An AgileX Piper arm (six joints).
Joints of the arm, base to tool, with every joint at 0 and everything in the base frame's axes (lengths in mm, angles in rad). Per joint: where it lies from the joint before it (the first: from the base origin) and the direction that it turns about. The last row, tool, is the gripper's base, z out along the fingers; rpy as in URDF.
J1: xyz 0 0 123 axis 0 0 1
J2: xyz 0 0 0 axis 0 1 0
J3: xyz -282.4 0 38.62 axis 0 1 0
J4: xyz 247.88 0 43.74 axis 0.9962 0 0.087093
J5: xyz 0 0 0 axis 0 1 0
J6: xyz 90.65 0 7.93 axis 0.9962 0 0.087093
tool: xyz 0 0 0 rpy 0 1.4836 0
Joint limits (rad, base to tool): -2.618..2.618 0..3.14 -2.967..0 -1.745..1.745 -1.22..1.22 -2.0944..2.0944
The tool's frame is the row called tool.
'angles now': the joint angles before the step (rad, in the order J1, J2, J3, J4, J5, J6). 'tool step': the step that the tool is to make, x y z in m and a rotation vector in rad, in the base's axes. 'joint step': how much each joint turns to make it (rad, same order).
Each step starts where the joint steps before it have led.
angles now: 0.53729 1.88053 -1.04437 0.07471 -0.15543 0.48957
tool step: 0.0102 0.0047 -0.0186 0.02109 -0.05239 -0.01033
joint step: 0.00011 0.07594 -0.00955 0.01649 -0.12290 -0.01564
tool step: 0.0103 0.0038 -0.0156 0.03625 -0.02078 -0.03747
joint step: 0.00006 0.06911 -0.02563 0.04411 -0.08048 -0.00261
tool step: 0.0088 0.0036 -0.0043 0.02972 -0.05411 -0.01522
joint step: -0.00026 0.04080 -0.02612 0.01119 -0.07721 -0.00129
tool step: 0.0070 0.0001 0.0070 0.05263 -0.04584 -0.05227
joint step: 0.00018 0.00614 -0.02110 0.06981 -0.05365 -0.01760
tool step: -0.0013 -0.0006 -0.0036 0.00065 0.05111 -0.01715
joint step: 0.00180 0.00002 -0.00160 0.03757 0.04571 -0.00641
